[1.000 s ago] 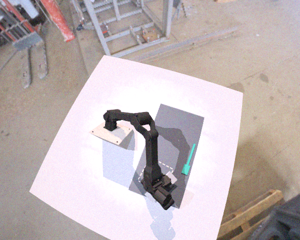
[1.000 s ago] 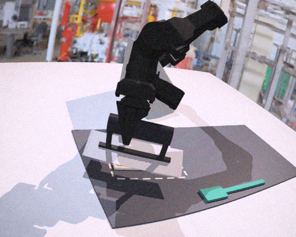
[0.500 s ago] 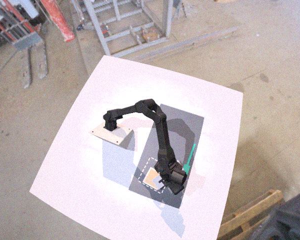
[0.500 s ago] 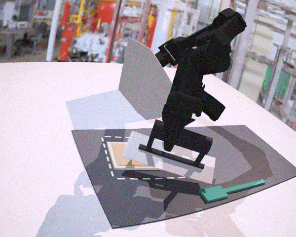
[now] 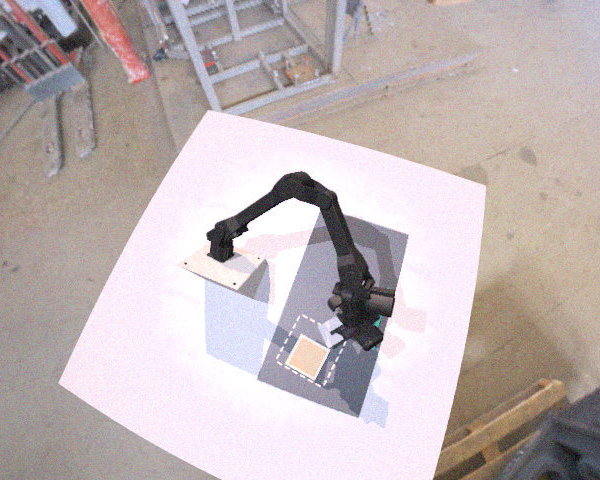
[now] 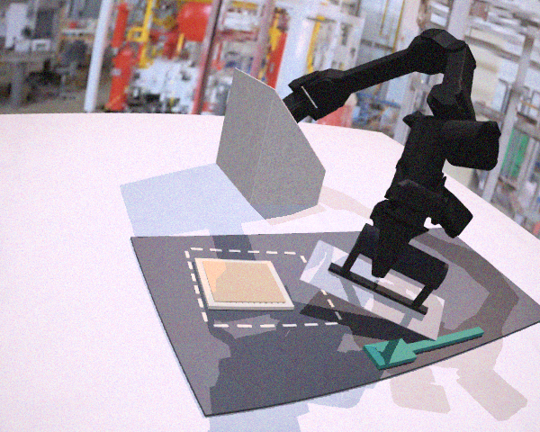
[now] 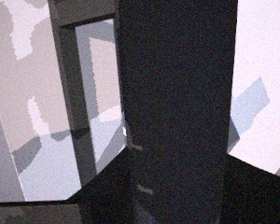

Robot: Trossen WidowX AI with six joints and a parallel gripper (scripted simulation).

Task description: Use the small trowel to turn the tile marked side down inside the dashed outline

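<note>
The teal trowel is 60 mm ahead of my gripper tip, 60 mm to the left of it and 70 mm below it. From my gripper tip the other things lie so: grey mat (80 mm behind, 70 mm to the left, 90 mm below); tile (100 mm behind, 120 mm to the right, 70 mm below).
</note>
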